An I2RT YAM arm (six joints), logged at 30 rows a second.
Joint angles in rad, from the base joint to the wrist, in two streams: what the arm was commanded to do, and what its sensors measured. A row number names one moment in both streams.
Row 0, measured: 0.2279 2.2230 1.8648 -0.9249 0.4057 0.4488
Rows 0 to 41, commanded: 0.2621 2.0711 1.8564 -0.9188 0.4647 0.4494; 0.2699 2.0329 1.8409 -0.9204 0.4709 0.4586; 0.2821 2.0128 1.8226 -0.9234 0.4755 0.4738; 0.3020 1.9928 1.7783 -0.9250 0.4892 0.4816; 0.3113 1.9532 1.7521 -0.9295 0.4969 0.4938; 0.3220 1.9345 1.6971 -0.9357 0.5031 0.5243; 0.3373 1.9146 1.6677 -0.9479 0.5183 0.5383; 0.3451 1.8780 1.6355 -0.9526 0.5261 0.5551; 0.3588 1.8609 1.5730 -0.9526 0.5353 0.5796; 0.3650 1.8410 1.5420 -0.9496 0.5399 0.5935; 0.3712 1.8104 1.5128 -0.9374 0.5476 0.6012; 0.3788 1.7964 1.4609 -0.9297 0.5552 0.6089; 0.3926 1.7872 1.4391 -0.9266 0.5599 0.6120; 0.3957 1.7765 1.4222 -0.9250 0.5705 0.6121; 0.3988 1.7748 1.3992 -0.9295 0.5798 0.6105; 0.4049 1.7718 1.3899 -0.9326 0.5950 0.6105; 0.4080 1.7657 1.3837 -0.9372 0.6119 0.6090; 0.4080 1.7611 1.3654 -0.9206 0.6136 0.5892; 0.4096 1.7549 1.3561 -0.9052 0.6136 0.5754; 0.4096 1.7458 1.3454 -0.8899 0.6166 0.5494; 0.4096 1.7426 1.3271 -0.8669 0.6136 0.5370; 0.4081 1.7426 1.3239 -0.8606 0.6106 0.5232; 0.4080 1.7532 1.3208 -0.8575 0.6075 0.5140; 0.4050 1.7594 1.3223 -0.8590 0.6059 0.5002; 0.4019 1.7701 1.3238 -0.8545 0.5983 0.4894; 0.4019 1.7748 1.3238 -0.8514 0.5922 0.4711; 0.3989 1.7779 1.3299 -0.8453 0.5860 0.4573; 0.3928 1.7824 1.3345 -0.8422 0.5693 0.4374; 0.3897 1.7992 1.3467 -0.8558 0.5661 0.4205; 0.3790 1.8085 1.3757 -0.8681 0.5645 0.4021; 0.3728 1.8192 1.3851 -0.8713 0.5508 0.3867; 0.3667 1.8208 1.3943 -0.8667 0.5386 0.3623; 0.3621 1.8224 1.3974 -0.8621 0.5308 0.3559; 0.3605 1.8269 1.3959 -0.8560 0.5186 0.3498; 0.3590 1.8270 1.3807 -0.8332 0.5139 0.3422; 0.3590 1.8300 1.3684 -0.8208 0.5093 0.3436; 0.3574 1.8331 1.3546 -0.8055 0.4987 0.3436; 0.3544 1.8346 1.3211 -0.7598 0.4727 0.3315; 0.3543 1.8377 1.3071 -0.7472 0.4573 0.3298; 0.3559 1.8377 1.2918 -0.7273 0.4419 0.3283; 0.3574 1.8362 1.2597 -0.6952 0.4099 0.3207; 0.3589 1.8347 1.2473 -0.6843 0.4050 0.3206
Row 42, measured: 0.3557 1.8263 1.2953 -0.7616 0.4709 0.3508
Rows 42 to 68, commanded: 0.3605 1.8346 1.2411 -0.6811 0.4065 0.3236; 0.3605 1.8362 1.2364 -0.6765 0.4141 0.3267; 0.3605 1.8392 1.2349 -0.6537 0.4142 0.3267; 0.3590 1.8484 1.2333 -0.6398 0.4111 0.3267; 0.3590 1.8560 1.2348 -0.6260 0.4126 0.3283; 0.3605 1.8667 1.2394 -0.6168 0.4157 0.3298; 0.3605 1.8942 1.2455 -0.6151 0.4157 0.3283; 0.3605 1.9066 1.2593 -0.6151 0.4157 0.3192; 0.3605 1.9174 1.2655 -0.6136 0.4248 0.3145; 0.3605 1.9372 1.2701 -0.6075 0.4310 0.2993; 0.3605 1.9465 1.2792 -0.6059 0.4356 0.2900; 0.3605 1.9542 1.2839 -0.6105 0.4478 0.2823; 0.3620 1.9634 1.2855 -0.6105 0.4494 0.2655; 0.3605 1.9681 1.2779 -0.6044 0.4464 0.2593; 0.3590 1.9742 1.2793 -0.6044 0.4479 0.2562; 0.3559 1.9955 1.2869 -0.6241 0.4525 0.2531; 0.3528 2.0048 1.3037 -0.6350 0.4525 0.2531; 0.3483 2.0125 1.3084 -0.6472 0.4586 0.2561; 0.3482 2.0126 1.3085 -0.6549 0.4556 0.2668; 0.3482 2.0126 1.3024 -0.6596 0.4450 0.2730; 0.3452 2.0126 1.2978 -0.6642 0.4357 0.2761; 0.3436 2.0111 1.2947 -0.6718 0.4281 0.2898; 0.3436 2.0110 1.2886 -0.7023 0.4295 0.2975; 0.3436 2.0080 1.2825 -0.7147 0.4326 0.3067; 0.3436 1.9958 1.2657 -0.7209 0.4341 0.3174; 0.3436 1.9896 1.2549 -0.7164 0.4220 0.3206; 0.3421 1.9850 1.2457 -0.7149 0.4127 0.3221
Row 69, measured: 0.3527 1.9499 1.3170 -0.6132 0.4667 0.2924
